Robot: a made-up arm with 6 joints.
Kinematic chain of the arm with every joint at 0, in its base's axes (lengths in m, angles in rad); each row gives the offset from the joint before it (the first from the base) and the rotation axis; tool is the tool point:
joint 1: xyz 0 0 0.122 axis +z
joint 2: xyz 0 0 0 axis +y
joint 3: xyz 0 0 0.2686 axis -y
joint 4: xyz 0 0 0 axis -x
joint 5: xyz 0.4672 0 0 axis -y
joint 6: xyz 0 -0.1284 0 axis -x
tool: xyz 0 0 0
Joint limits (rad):
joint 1: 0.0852..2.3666
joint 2: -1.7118..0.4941
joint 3: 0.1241..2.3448
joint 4: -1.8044..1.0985
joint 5: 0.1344..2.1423
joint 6: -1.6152..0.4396
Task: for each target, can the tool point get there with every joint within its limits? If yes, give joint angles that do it. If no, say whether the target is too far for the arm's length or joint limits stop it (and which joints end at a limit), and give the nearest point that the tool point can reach.
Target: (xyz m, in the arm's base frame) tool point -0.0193 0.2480 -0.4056
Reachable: no: joint limits stop it (at a limit: joint 2, joint 3) | nearest point -0.0401 0.5150 0.0698 | short by 0.546 m
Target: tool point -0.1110 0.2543 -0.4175
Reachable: no: joint limits stop it (at a limit: joint 1, joint 2, joint 3, joint 4) | nearest point -0.4536 -0.0974 -0.3558 | short by 0.495 m
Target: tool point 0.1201 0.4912 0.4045
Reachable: yes | joints 1.4886 0.0805 0.3243 -0.9047 1.1155 -0.7689
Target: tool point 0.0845 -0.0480 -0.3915
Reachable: no: joint limits stop it (at a limit: joint 1, joint 2, joint 3, joint 4) | nearest point 0.3697 -0.2803 -0.3558 | short by 0.370 m
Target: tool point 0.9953 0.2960 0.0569
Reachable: no: too far | nearest point 0.5630 0.1674 0.2062 | short by 0.475 m
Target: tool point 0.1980 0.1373 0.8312
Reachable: yes | joints 0.9599 0.2236 1.6441 -0.8640 1.7489 -1.1044
